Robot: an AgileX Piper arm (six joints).
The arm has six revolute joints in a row. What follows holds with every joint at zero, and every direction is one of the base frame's. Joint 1 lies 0.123 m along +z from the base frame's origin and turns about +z. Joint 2 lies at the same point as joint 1 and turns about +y. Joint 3 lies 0.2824 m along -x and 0.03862 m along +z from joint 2 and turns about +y. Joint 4 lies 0.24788 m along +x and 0.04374 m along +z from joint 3 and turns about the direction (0.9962, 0, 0.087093). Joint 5 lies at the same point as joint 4 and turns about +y. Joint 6 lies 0.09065 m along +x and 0.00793 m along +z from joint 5 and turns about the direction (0.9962, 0, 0.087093). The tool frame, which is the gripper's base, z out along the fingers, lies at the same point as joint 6; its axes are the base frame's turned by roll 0, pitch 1.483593 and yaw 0 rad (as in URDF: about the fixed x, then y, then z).
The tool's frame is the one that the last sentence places.
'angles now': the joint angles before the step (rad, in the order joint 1, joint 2, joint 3, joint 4, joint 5, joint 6). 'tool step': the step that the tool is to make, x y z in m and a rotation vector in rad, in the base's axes. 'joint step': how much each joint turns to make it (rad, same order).
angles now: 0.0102, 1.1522, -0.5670, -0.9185, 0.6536, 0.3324
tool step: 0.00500, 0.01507, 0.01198, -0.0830, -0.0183, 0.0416
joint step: 0.1175, 0.0008, -0.0321, -0.0926, 0.0980, 0.0697
